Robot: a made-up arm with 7 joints. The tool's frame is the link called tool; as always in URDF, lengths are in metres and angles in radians. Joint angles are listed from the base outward.
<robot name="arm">
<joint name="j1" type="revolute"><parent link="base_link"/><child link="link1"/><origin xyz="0.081 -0.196 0.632" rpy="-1.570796 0 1.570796"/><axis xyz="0 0 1"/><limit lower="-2.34" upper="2.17"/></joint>
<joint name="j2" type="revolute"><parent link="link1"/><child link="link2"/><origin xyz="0.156 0.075 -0.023" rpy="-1.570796 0 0"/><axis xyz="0 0 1"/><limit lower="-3.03" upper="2.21"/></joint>
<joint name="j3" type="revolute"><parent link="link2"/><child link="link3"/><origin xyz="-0.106 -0.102 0.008" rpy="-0.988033 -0.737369 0.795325"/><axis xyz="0 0 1"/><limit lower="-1.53" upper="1.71"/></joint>
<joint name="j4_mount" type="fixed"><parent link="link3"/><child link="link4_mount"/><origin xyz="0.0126 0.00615 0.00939"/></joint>
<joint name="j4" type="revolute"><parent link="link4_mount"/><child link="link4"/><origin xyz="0.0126 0.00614 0.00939" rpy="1.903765 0.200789 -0.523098"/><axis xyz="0 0 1"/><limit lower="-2.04" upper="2.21"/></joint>
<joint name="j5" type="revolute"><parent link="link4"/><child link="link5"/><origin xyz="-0.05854 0.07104 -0.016" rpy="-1.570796 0 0.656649"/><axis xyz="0 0 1"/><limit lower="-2.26" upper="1.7"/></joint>
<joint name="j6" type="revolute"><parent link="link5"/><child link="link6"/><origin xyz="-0.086 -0.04 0.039" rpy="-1.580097 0.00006 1.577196"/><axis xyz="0 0 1"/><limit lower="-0.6" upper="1.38"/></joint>
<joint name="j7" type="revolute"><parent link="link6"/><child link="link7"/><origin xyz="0.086 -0.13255 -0.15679" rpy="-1.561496 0 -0.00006"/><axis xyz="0 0 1"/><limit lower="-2.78" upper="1.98"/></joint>
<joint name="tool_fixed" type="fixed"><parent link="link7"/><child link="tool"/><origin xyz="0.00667 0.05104 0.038" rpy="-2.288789 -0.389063 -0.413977"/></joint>
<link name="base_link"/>
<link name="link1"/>
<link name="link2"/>
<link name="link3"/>
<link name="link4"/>
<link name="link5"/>
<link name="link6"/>
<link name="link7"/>
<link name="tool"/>
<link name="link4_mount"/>
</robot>
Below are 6 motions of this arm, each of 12 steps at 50 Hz.
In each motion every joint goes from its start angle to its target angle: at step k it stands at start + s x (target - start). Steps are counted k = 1, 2, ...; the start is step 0. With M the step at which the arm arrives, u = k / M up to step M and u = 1 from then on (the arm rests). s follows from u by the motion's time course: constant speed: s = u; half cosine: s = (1 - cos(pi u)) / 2; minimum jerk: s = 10 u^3 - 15 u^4 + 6 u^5.
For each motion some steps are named. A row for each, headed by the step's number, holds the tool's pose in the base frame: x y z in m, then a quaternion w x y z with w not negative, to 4 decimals.
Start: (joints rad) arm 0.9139 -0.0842 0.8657 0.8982 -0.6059 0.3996 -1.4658
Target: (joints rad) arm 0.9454 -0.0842 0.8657 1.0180 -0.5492 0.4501 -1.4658
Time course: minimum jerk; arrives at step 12
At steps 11, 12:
11: 0.0323 -0.3377 0.7542 0.6927 0.1019 0.2808 0.6565
12: 0.0323 -0.3375 0.7543 0.6928 0.1017 0.2810 0.6563

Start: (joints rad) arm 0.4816 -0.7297 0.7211 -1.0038 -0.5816 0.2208 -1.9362
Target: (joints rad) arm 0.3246 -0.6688 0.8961 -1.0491 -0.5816 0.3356 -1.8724
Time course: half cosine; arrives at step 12
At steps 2, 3, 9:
2: 0.2871 -0.1766 0.3830 0.2923 -0.5902 0.3115 -0.6849
3: 0.2876 -0.1709 0.3864 0.3040 -0.5829 0.3183 -0.6830
9: 0.2907 -0.1277 0.4240 0.4028 -0.5068 0.3719 -0.6652

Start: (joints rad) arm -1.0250 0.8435 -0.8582 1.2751 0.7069 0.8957 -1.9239
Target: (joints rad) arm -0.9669 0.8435 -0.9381 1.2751 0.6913 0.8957 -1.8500
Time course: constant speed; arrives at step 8
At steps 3, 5, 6, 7, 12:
3: 0.1170 -0.0200 0.6350 0.3546 -0.4162 -0.0259 -0.8369
5: 0.1162 -0.0161 0.6310 0.3571 -0.4234 -0.0398 -0.8316
6: 0.1158 -0.0142 0.6289 0.3583 -0.4270 -0.0467 -0.8289
7: 0.1154 -0.0122 0.6269 0.3594 -0.4305 -0.0537 -0.8262
12: 0.1150 -0.0104 0.6248 0.3606 -0.4340 -0.0606 -0.8234

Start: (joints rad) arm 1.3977 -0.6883 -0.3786 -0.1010 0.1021 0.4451 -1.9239
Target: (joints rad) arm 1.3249 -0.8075 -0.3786 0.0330 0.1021 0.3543 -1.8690
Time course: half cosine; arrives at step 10
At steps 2, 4, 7, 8, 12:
2: 0.3160 -0.3725 0.5942 0.1177 0.5154 0.5733 0.6260
4: 0.3246 -0.3662 0.5875 0.1096 0.5109 0.5869 0.6185
7: 0.3393 -0.3534 0.5750 0.0939 0.5006 0.6105 0.6065
8: 0.3429 -0.3500 0.5719 0.0898 0.4976 0.6162 0.6039
12: 0.3458 -0.3470 0.5691 0.0862 0.4949 0.6210 0.6017

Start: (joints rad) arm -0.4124 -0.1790 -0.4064 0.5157 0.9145 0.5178 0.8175
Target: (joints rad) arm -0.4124 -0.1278 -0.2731 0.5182 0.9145 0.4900 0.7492
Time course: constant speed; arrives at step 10
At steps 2, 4, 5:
2: 0.2450 -0.2369 0.5425 0.4825 0.6289 0.5030 0.3445
4: 0.2415 -0.2420 0.5438 0.4835 0.6379 0.4865 0.3502
5: 0.2397 -0.2446 0.5445 0.4840 0.6422 0.4782 0.3531

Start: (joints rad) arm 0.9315 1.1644 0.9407 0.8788 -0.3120 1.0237 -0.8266
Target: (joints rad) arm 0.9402 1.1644 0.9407 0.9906 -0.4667 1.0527 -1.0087
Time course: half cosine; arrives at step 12
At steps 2, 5, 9, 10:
2: -0.1670 -0.2287 0.5183 0.9228 0.1863 -0.0408 0.3347
5: -0.1671 -0.2275 0.5132 0.9190 0.1878 -0.0473 0.3434
9: -0.1670 -0.2249 0.5050 0.9128 0.1880 -0.0596 0.3575
10: -0.1670 -0.2244 0.5036 0.9118 0.1878 -0.0619 0.3599

